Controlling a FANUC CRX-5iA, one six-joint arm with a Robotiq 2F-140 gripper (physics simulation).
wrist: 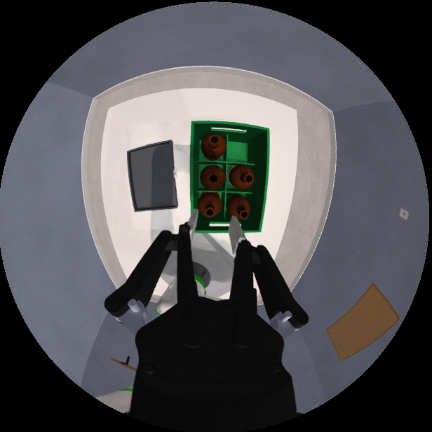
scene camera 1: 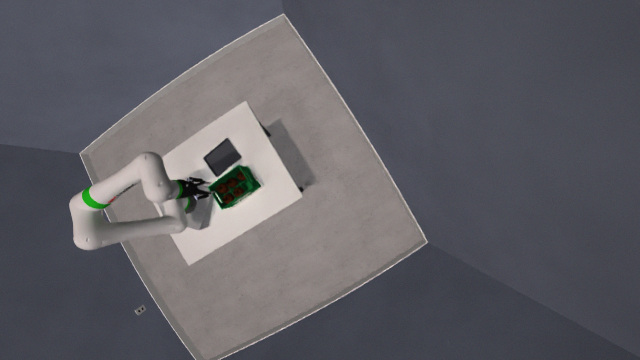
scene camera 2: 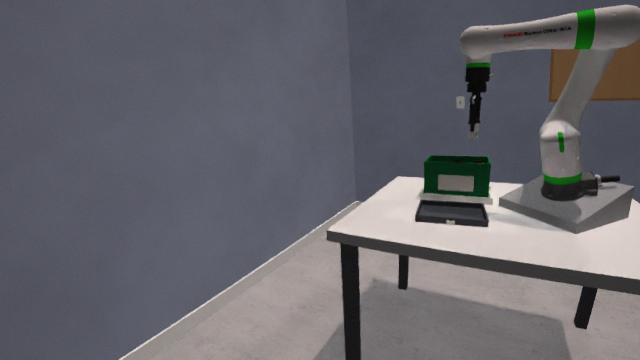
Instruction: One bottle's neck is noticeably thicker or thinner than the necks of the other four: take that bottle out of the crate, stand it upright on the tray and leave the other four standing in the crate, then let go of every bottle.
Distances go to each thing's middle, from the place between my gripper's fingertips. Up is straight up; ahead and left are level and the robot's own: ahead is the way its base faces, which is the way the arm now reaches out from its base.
Now: hand 60 mm short of the shallow tray (scene camera 2: 429,210), 230 mm to the right of it and 270 mm above it.
